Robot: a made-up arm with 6 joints.
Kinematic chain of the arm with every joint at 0, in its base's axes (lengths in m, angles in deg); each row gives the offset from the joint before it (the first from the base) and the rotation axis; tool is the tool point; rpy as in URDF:
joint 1: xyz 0 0 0.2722 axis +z
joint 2: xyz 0 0 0 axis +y
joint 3: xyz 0.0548 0 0.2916 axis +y
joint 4: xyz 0.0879 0 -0.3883 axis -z
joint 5: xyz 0 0 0 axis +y
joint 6: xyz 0.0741 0 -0.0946 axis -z
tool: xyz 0 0 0 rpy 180 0 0
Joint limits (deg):
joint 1: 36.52..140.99
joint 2: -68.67..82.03
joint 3: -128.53..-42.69
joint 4: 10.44..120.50
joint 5: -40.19..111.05
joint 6: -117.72..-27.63
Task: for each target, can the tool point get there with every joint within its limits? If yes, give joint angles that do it. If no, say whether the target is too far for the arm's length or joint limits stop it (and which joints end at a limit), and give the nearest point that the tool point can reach.
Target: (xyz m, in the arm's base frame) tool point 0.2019 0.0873 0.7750
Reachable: yes | joints 46.19 -50.23 -65.60 97.93 -7.69 -60.55
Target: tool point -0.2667 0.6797 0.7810
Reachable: no: too far | nearest point -0.2381 0.6067 0.7264 | short by 0.096 m
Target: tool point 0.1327 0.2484 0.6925
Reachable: yes | joints 56.00 -51.00 -52.49 72.37 52.70 -55.42
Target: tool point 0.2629 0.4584 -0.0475
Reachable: yes | joints 58.51 54.60 -75.70 67.79 45.98 -86.97
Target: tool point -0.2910 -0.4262 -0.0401
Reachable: no: joint limits stop it (at a limit: joint 1, joint 2, joint 3, joint 5) | nearest point -0.1230 -0.0415 -0.1032 | short by 0.424 m
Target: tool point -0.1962 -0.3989 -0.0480
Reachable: no: joint limits stop it (at a limit: joint 1, joint 2, joint 3, joint 5) | nearest point -0.1114 -0.0441 -0.0945 | short by 0.368 m
